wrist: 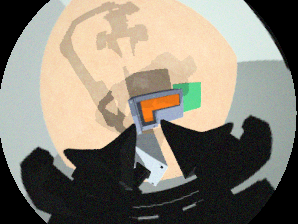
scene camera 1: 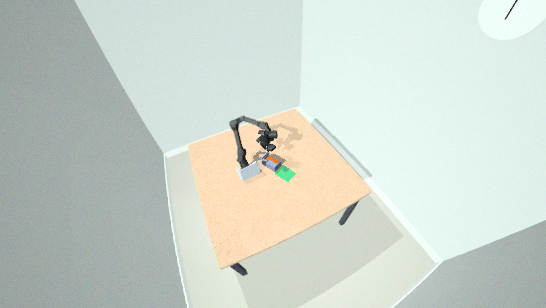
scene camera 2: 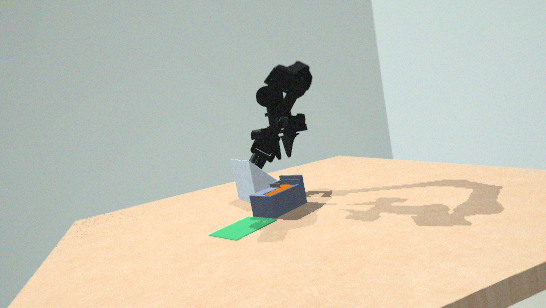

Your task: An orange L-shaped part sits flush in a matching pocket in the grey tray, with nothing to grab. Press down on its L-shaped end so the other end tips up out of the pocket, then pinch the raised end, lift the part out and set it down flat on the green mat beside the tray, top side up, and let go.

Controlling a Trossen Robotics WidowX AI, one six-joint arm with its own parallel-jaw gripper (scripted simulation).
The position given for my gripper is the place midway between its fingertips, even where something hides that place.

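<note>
Through scene camera 2 I see my gripper (scene camera 2: pixel 284 158), and a green mat (scene camera 2: pixel 237 230) is there with it. The wrist view gives me my gripper (wrist: pixel 148 124) as well.
</note>
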